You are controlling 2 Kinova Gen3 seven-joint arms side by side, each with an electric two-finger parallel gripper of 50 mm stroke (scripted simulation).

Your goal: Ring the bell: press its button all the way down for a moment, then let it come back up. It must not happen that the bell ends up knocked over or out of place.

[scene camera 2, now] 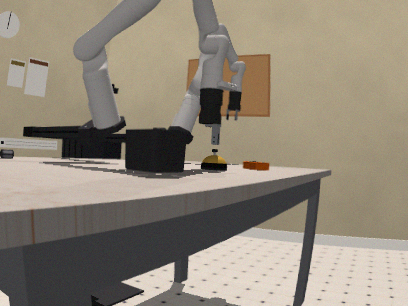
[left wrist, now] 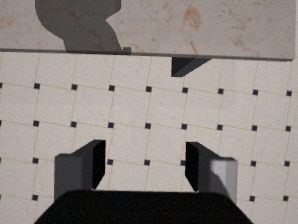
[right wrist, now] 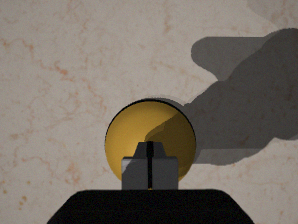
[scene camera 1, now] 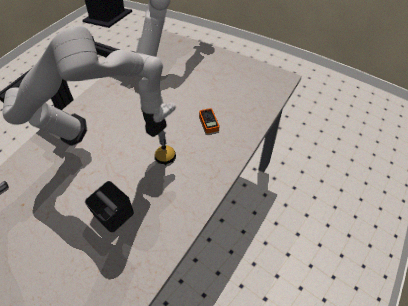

A black box shows in scene camera 2 and in scene camera 1; in the left wrist view it is out of frame, in the right wrist view it is out of frame. One and the same spot on the black box: (scene camera 2: 150, 150) is (scene camera 1: 106, 226).
